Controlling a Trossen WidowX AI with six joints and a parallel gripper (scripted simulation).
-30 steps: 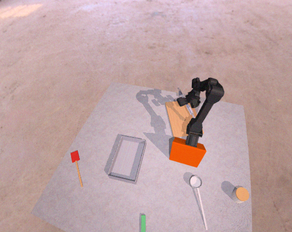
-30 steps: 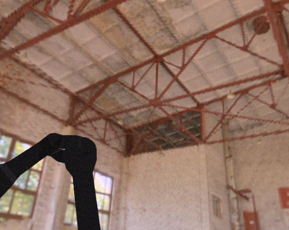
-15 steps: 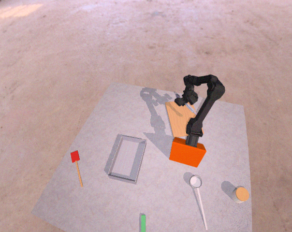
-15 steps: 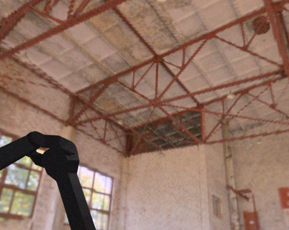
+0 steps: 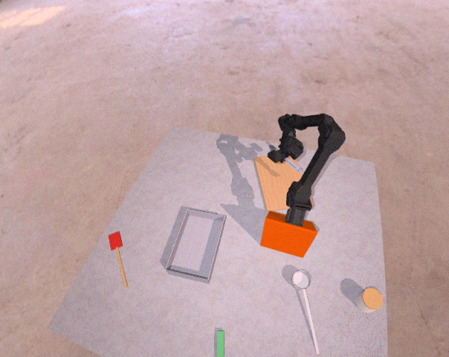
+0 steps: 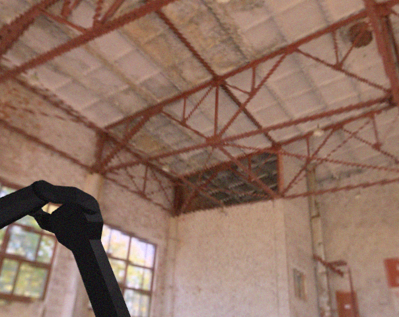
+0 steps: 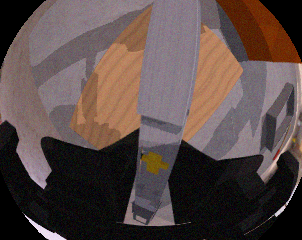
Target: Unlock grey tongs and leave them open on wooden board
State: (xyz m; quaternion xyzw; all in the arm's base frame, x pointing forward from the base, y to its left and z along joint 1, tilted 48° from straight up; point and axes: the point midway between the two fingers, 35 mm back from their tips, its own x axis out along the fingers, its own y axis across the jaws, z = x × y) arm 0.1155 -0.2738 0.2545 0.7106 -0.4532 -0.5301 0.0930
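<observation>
Now: gripper tip 12 cm above the wooden board, 2 cm to the right of it and 2 cm past it. Round my gripper tip: cork-lidded jar (52 cm to the left, 49 cm behind, 9 cm below); roasting tin (51 cm to the left, 25 cm ahead, 10 cm below); yellow lock piece (4 cm above).
</observation>
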